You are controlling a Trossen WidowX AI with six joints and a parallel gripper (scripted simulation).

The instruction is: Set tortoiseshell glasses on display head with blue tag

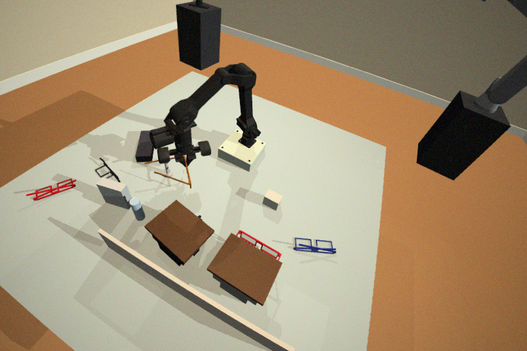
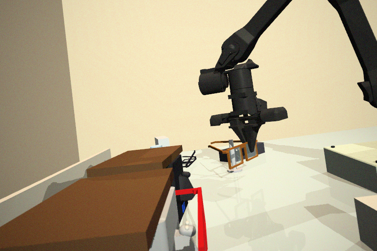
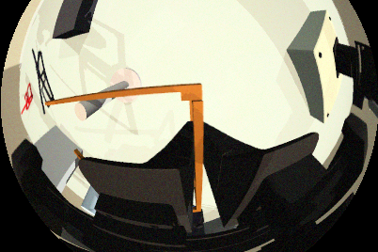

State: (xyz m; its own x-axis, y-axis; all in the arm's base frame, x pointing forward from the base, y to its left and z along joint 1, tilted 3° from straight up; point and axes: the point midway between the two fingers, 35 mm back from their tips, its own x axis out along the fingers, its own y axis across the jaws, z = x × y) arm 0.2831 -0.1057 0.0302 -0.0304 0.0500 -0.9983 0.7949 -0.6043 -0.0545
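Now: gripper tip 40 mm short of the white peg stand, 60 mm to the left of it and 30 mm above it. Also, from my gripper tip: small cube 90 mm behind, 350 mm to the left, 30 mm below; then low wall 320 mm ahead, 310 mm to the left; then dark case 240 mm to the right, 40 mm below.
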